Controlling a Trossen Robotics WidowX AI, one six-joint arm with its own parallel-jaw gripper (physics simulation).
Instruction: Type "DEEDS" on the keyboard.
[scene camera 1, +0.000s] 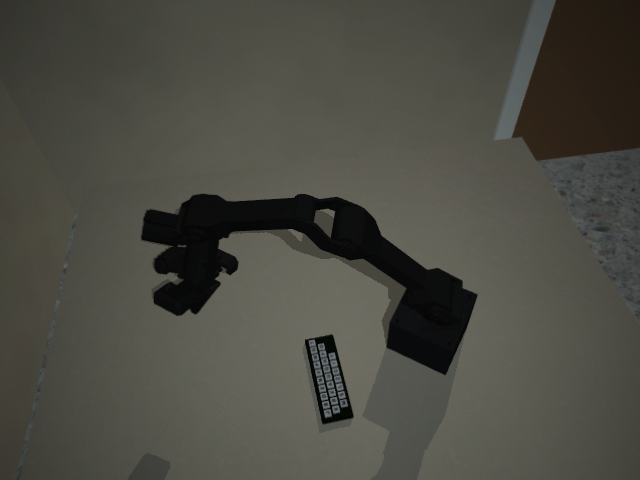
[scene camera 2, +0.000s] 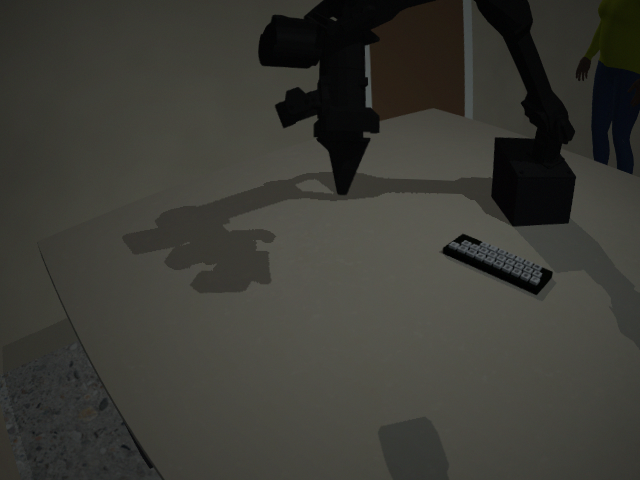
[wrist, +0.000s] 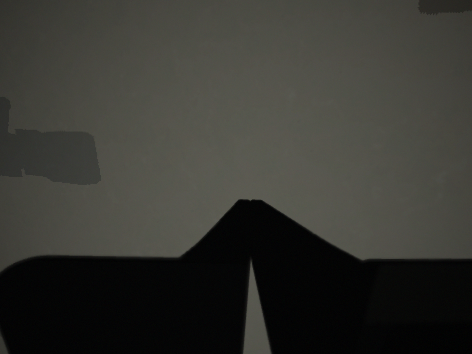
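Scene:
Gripper visible in scene camera 1 (194, 312), scene camera 2, wrist view. Same spot on the gripper: (wrist: 308, 288) and (scene camera 2: 328, 149). Black keyboard, same spot: (scene camera 2: 546, 274) and (scene camera 1: 345, 414).

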